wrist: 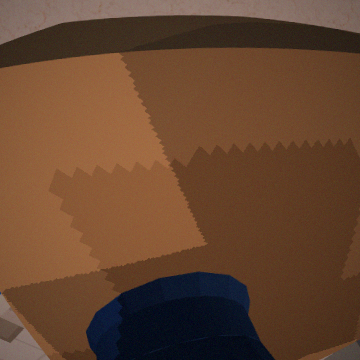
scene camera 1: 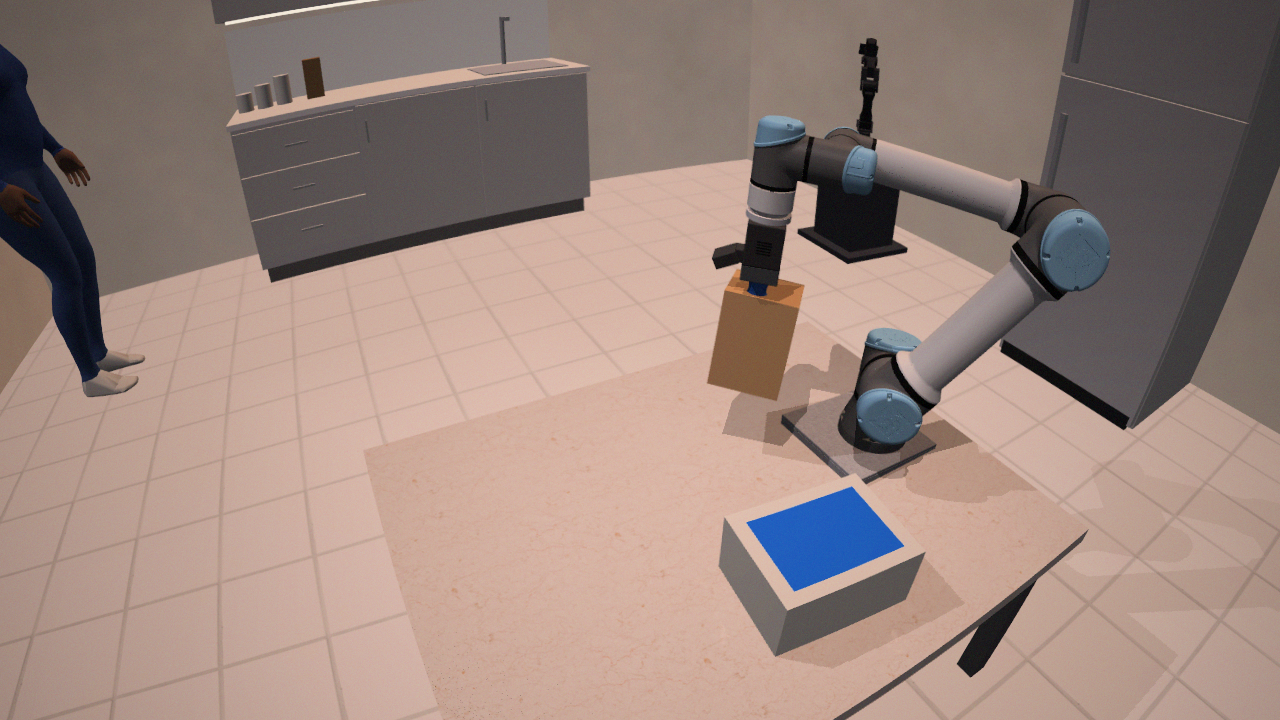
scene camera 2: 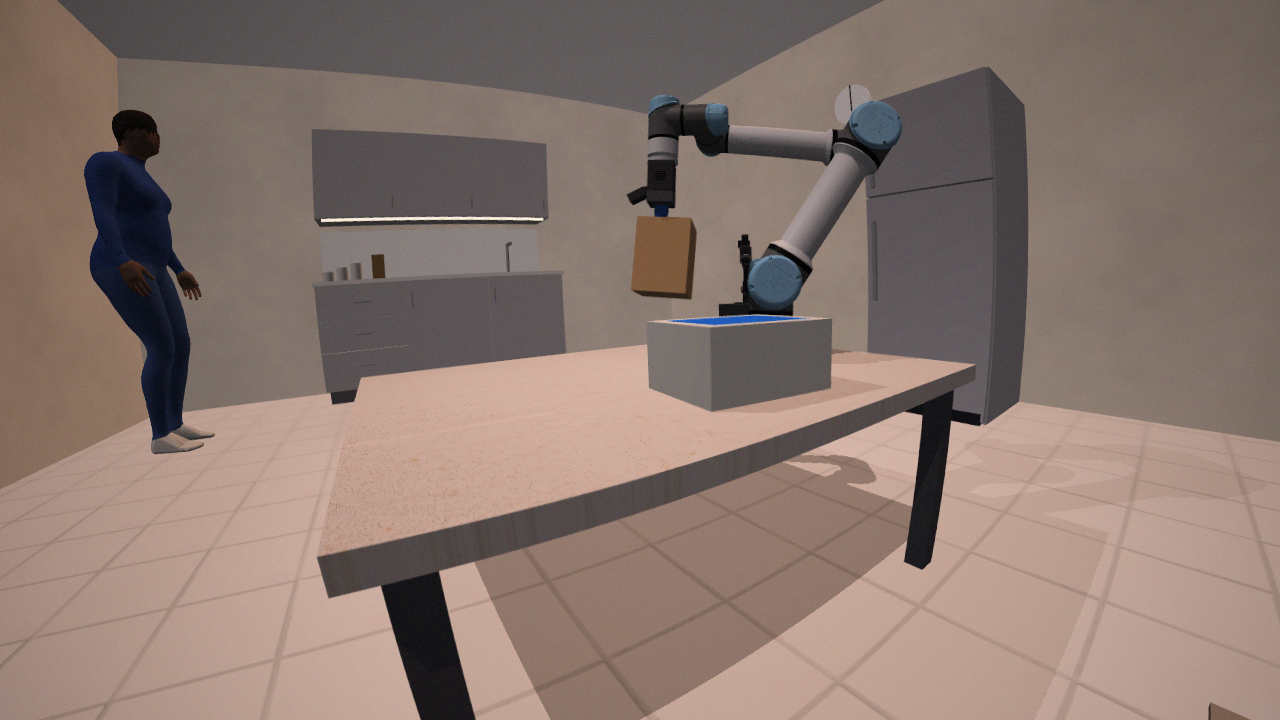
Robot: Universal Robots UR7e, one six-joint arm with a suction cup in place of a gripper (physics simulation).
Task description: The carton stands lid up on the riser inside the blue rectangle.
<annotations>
The suction cup holds a brown carton; nothing else touches it. A grey riser rests on the table.
</annotations>
